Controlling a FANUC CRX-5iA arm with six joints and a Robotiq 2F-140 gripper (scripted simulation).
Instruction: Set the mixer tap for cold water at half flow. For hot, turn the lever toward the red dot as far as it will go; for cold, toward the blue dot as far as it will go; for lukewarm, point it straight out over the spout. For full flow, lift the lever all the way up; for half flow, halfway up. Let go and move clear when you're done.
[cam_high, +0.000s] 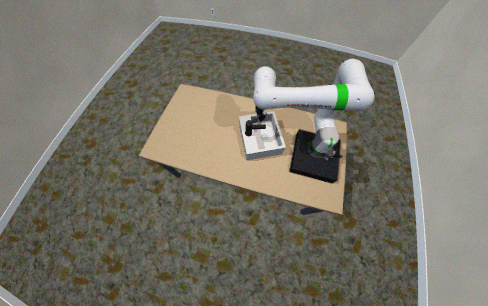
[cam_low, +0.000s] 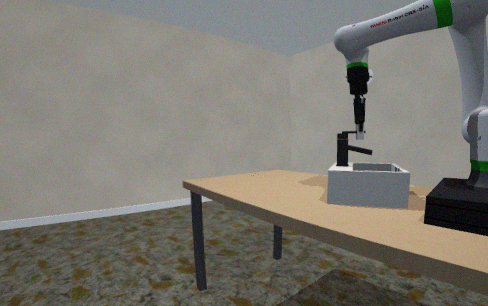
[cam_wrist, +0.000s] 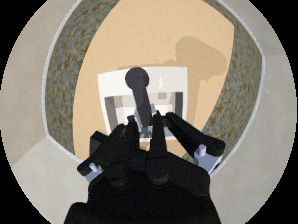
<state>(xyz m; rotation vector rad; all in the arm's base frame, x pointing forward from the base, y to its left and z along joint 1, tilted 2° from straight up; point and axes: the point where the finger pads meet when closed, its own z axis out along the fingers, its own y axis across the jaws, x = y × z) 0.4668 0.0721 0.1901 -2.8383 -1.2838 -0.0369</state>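
Right now the lever is 2 cm to the left of my hand and 2 cm ahead of it. Also, from my hand: black mixer tap (5 cm below, 4 cm to the left, 3 cm ahead); then white basin (23 cm below, 4 cm behind, 2 cm to the right).
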